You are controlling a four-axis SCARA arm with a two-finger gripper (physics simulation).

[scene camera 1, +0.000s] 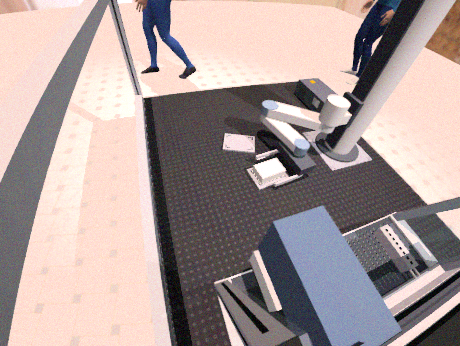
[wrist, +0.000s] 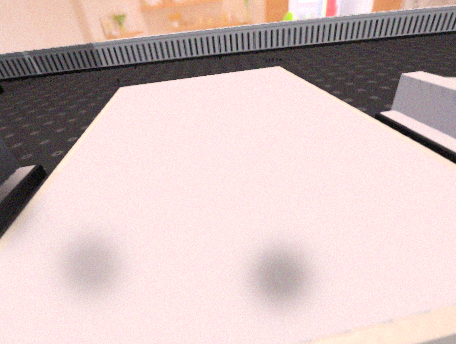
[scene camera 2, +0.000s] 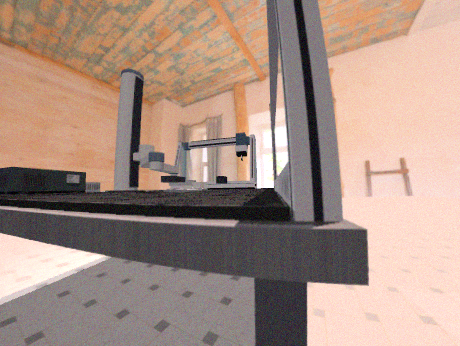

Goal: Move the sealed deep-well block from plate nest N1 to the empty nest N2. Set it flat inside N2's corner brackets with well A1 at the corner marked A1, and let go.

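Pixels of known places: gripper, fingertip midpoint: (scene camera 1: 265,170) (wrist: 215,123) (scene camera 2: 196,183); arm's base, link origin: (scene camera 1: 335,147).
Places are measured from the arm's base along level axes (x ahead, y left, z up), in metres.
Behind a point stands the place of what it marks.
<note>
The sealed deep-well block (scene camera 1: 270,169) {x 0.489, y 0.091, z 0.066 m} (wrist: 235,170) {x 0.459, y 0.078, z 0.067 m} is a white box with a flat top and sits on plate nest N1 (scene camera 1: 257,183) {x 0.557, y 0.121, z 0.025 m}. Plate nest N2 (scene camera 1: 239,143) {x 0.546, y -0.140, z 0.025 m} is a thin light plate with dark corner marks, behind and left of N1 in scene camera 1, with no block on it. My gripper (scene camera 1: 265,172) {x 0.510, y 0.083, z 0.056 m} (wrist: 215,123) {x 0.510, y 0.083, z 0.056 m} is open. Its fingers stand along two opposite sides of the block, with dark mat visible between the block's far part and each finger in the wrist view. The A1 marks cannot be made out. In scene camera 2 block and nests are too small to tell apart.
The arm's column (scene camera 1: 382,70) {x 0.072, y 0.036, z 0.469 m} (scene camera 2: 128,130) {x 0.055, y -0.050, z 0.430 m} stands right of the nests in scene camera 1. A dark box (scene camera 1: 314,94) {x -0.036, y -0.356, z 0.123 m} (scene camera 2: 42,180) {x -0.034, y -0.446, z 0.074 m} lies near it. A machine with a large blue housing (scene camera 1: 325,272) {x 0.746, y 0.541, z 0.501 m} fills the front. A slatted rail (wrist: 220,47) {x 1.004, y 0.074, z 0.025 m} runs behind the block.
</note>
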